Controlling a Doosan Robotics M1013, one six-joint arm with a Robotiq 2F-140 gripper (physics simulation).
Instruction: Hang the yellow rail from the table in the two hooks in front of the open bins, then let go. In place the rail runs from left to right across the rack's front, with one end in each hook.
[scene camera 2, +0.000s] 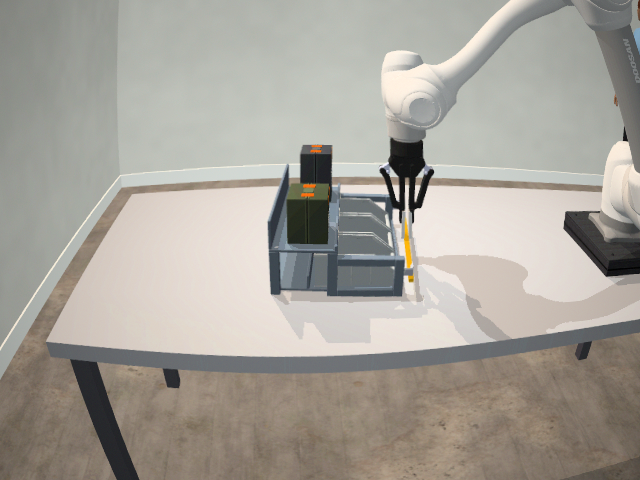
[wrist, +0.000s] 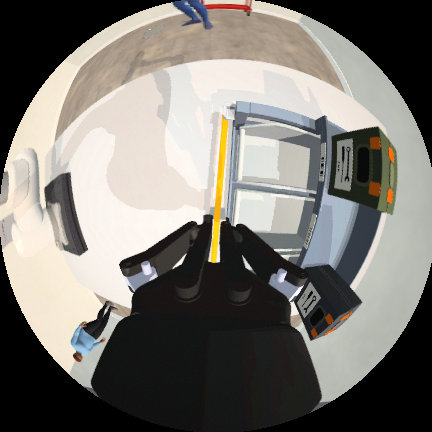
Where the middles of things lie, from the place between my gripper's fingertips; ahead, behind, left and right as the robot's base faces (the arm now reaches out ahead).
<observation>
My hand is 210 mm short of the green case (scene camera 2: 307, 203), 120 mm to the right of it and 100 mm below it. Also, from my hand: dark case (scene camera 2: 315, 160) (210 mm ahead, 110 mm to the right, 110 mm above).
</observation>
